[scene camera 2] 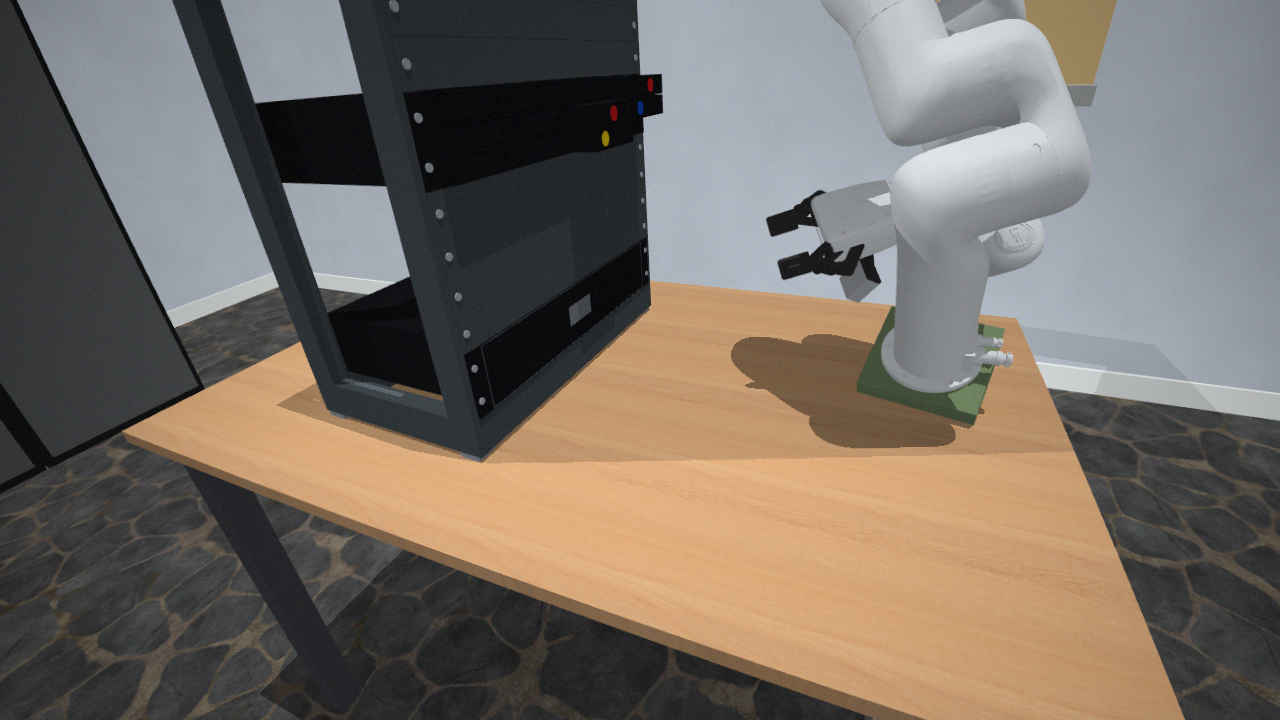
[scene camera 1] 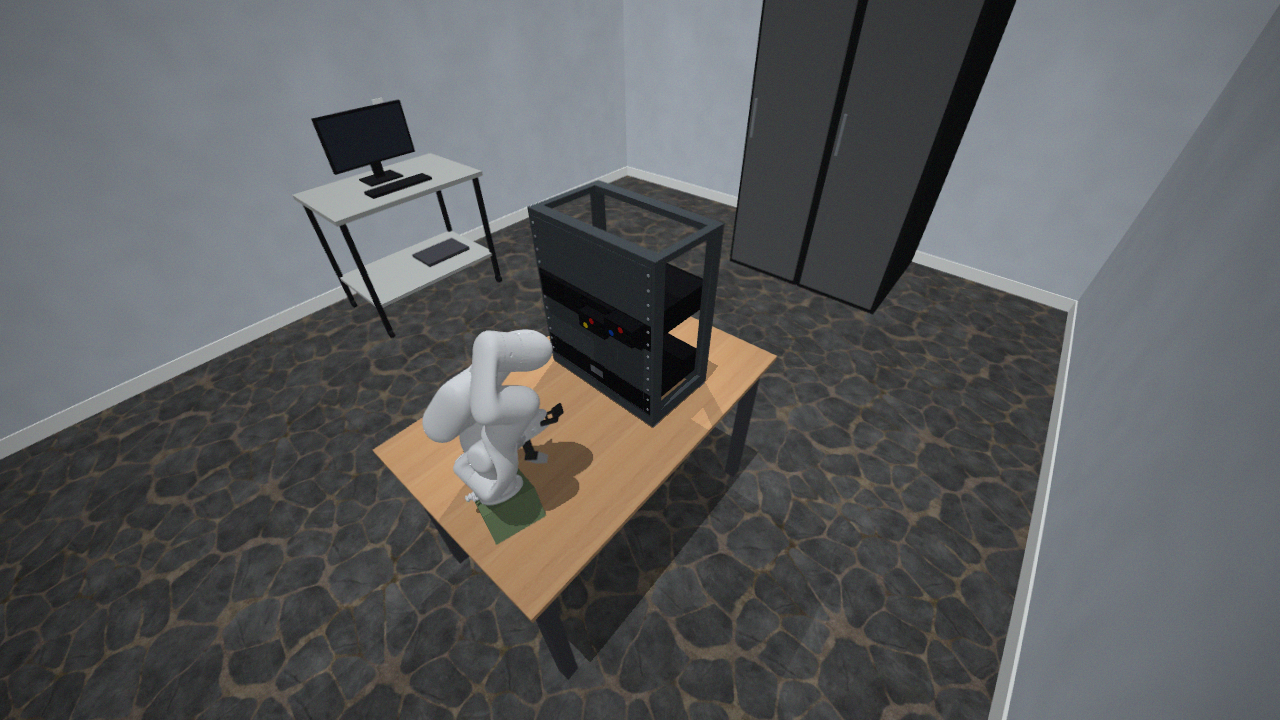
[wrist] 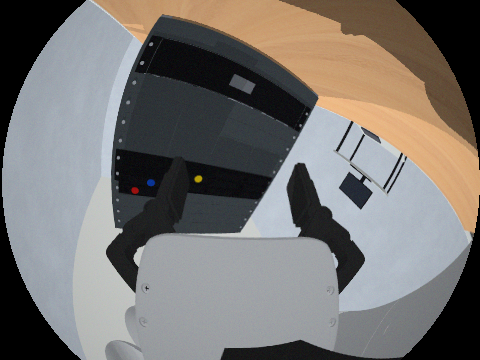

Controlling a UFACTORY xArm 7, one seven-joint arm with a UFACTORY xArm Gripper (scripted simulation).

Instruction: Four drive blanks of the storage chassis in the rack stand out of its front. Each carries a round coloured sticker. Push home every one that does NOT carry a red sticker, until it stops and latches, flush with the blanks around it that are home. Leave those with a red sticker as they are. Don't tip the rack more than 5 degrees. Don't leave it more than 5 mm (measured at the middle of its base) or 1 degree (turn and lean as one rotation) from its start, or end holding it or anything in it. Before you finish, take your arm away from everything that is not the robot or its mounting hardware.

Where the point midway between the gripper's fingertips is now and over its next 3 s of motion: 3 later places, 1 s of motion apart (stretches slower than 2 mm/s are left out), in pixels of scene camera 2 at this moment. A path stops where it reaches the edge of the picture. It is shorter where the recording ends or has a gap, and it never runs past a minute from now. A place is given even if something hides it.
My gripper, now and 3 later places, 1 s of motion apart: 773, 248; 769, 234; 767, 245; 771, 257
